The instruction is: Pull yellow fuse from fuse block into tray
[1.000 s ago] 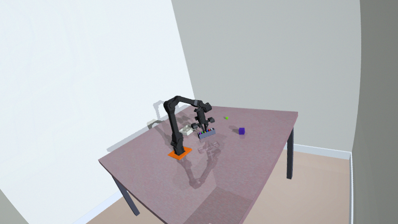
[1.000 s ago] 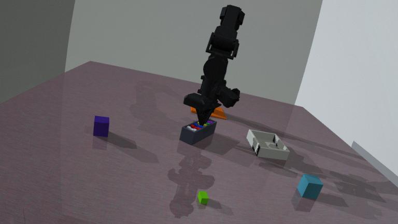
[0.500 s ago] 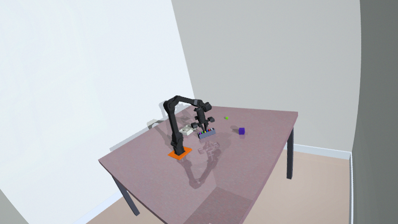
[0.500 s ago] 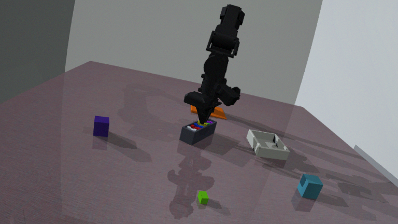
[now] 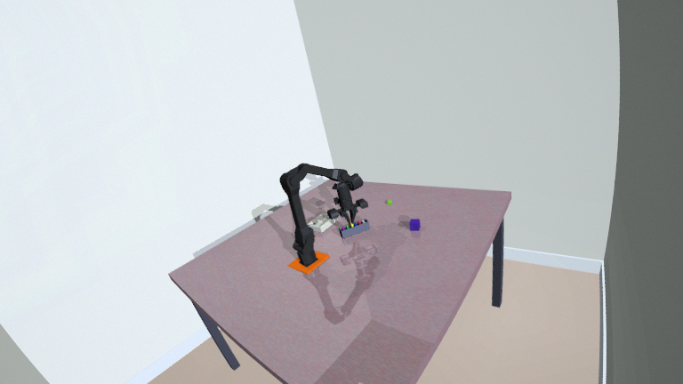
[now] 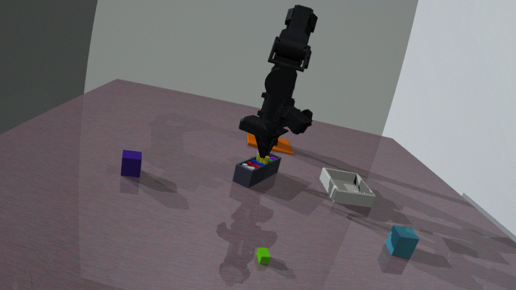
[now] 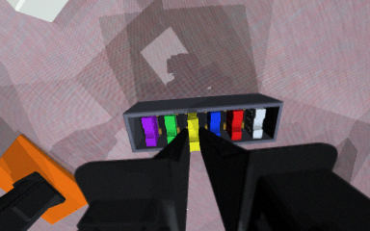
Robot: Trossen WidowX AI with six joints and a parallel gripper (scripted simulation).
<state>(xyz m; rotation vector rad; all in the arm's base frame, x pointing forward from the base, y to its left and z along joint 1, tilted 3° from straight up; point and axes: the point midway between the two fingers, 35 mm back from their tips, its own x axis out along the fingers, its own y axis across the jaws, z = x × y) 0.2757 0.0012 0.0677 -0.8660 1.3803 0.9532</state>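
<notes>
My gripper tip is now 2 cm past the green fuse, 1 cm to the right of it and 2 cm above it. Also, from my gripper tip: purple fuse 4 cm behind, 2 cm to the left, 2 cm below; yellow fuse 1 cm below; blue fuse 2 cm ahead, 1 cm to the right, 2 cm below.
</notes>
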